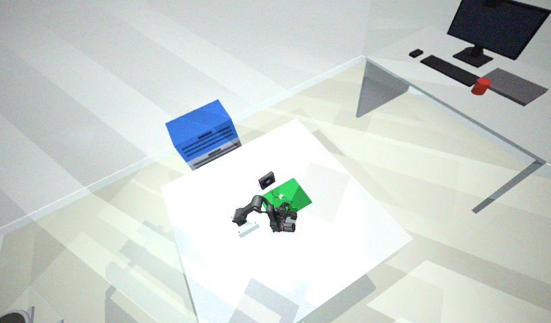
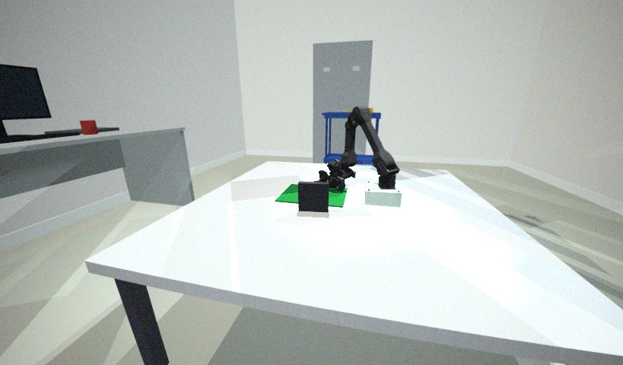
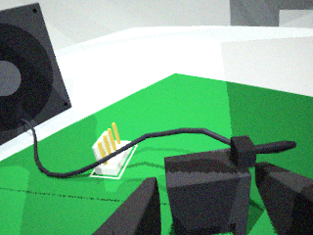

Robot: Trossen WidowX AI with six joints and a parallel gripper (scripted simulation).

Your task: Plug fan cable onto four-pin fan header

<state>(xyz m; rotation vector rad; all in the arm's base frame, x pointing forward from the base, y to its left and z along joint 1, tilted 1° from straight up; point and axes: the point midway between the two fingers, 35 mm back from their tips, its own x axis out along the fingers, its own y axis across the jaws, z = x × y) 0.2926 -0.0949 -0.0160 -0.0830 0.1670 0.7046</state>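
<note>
My gripper tip is 1 cm above the dark grey plug. From my gripper tip the other things lie so: green board: 5 cm below, 4 cm to the left, 2 cm ahead; black fan: 22 cm to the left, 3 cm above, 1 cm behind; four-pin fan header: 8 cm to the left, 3 cm below, 1 cm ahead.
</note>
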